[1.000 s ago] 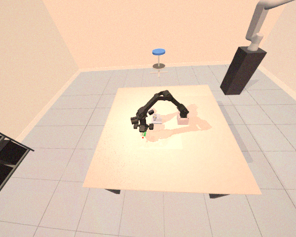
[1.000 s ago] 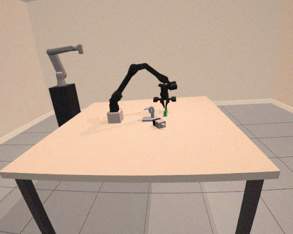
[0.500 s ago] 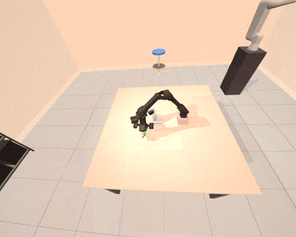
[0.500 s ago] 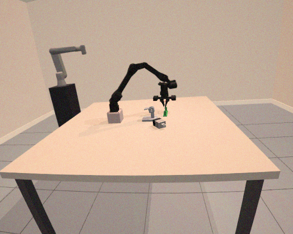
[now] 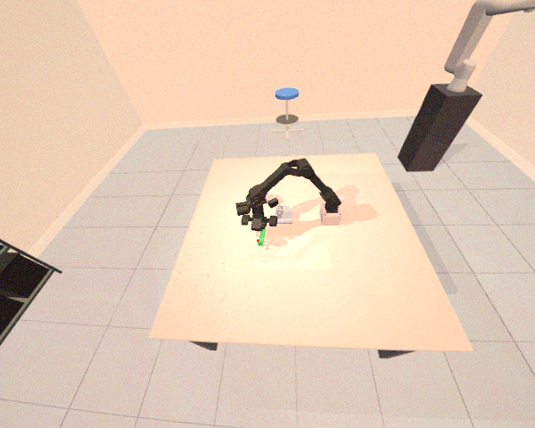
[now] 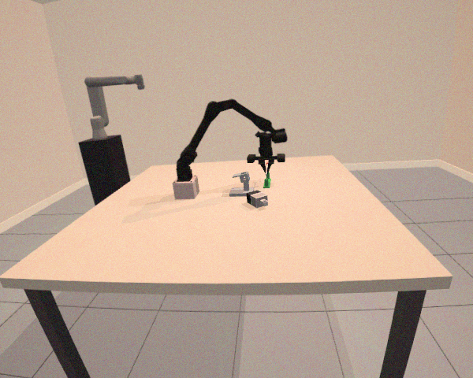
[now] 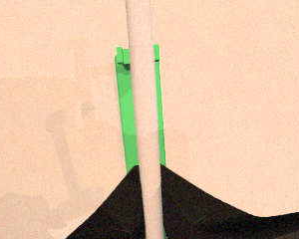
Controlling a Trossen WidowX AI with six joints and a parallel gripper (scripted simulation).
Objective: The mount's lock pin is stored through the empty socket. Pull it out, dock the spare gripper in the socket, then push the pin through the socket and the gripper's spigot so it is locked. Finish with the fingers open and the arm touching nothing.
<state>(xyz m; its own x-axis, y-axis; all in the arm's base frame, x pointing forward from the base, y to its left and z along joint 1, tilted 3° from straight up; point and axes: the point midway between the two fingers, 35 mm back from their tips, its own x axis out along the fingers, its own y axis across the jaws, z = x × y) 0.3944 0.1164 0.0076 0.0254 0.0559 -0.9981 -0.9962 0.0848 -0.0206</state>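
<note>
Right now my gripper tip is 3 cm above the green cradle. The rest, counted from my gripper tip: mount (12 cm to the right, 12 cm behind); then spare gripper (27 cm to the right, 4 cm behind, 3 cm below).
</note>
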